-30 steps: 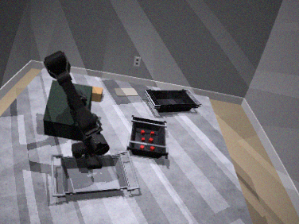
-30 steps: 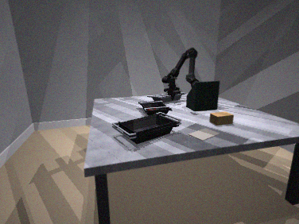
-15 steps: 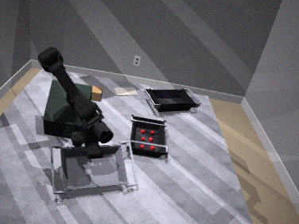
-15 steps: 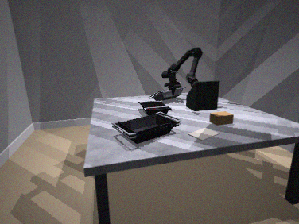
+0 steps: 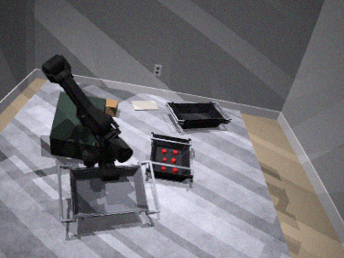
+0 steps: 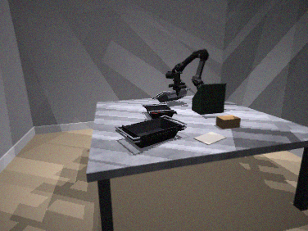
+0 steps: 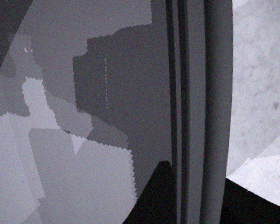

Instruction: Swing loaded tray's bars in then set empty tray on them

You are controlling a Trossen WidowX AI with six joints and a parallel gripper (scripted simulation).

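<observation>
Now: gripper tip 80 mm to the left of the loaded tray and 20 mm short of it. From my gripper tip the other things lie so: brown block 610 mm to the left, 70 mm below, 40 mm behind; flat white card 720 mm to the left, 180 mm ahead, 90 mm below.
</observation>
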